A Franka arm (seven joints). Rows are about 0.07 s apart.
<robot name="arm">
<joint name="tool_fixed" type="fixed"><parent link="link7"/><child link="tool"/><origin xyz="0 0 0.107" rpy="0 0 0"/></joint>
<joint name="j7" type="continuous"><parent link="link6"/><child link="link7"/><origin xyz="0.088 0 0" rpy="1.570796 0 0"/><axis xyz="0 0 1"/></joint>
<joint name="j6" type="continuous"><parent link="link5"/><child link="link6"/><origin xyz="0 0 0" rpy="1.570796 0 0"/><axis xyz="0 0 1"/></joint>
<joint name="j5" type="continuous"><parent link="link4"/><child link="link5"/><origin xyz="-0.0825 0.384 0" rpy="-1.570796 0 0"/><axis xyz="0 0 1"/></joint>
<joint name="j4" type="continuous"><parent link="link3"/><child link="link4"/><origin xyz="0.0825 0 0" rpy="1.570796 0 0"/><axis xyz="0 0 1"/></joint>
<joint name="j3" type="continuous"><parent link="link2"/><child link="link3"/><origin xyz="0 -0.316 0" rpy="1.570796 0 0"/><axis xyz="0 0 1"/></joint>
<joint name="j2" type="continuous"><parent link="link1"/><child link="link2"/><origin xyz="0 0 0" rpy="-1.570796 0 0"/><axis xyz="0 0 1"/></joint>
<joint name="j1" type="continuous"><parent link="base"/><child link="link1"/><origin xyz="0 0 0.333" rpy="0 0 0"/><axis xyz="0 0 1"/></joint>
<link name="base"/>
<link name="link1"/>
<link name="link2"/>
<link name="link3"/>
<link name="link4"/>
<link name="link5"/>
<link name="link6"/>
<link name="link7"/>
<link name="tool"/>
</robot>
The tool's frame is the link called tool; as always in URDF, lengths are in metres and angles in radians. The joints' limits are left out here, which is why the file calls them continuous.
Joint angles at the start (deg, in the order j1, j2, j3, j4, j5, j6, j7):
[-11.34 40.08 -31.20 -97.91 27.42 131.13 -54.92]
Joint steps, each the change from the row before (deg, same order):
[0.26 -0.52 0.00 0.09 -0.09 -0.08 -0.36]
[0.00 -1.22 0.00 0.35 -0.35 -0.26 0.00]
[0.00 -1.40 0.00 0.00 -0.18 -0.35 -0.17]
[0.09 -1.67 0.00 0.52 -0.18 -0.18 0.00]
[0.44 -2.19 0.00 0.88 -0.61 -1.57 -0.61]
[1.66 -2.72 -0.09 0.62 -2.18 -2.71 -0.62]
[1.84 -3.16 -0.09 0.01 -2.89 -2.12 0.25]
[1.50 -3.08 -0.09 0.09 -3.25 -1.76 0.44]
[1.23 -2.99 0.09 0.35 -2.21 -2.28 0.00]
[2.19 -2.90 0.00 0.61 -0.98 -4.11 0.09]
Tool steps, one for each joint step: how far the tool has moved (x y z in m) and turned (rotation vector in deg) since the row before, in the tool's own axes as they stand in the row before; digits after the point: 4 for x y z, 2 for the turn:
[0.0033 -0.0022 -0.0059 -0.12 0.48 -0.71]
[0.0039 0.0005 -0.0148 -0.39 1.09 -0.36]
[0.0021 0.0000 -0.0141 -0.09 1.06 -0.29]
[0.0062 0.0001 -0.0208 -0.59 1.80 -0.39]
[0.0099 -0.0045 -0.0266 0.06 1.51 -1.75]
[0.0153 -0.0165 -0.0281 0.35 0.15 -3.76]
[0.0129 -0.0173 -0.0292 -0.29 -0.08 -3.18]
[0.0092 -0.0130 -0.0297 -0.95 -0.21 -2.74]
[0.0077 -0.0122 -0.0298 -0.23 0.29 -2.46]
[0.0133 -0.0222 -0.0278 1.72 0.21 -2.65]

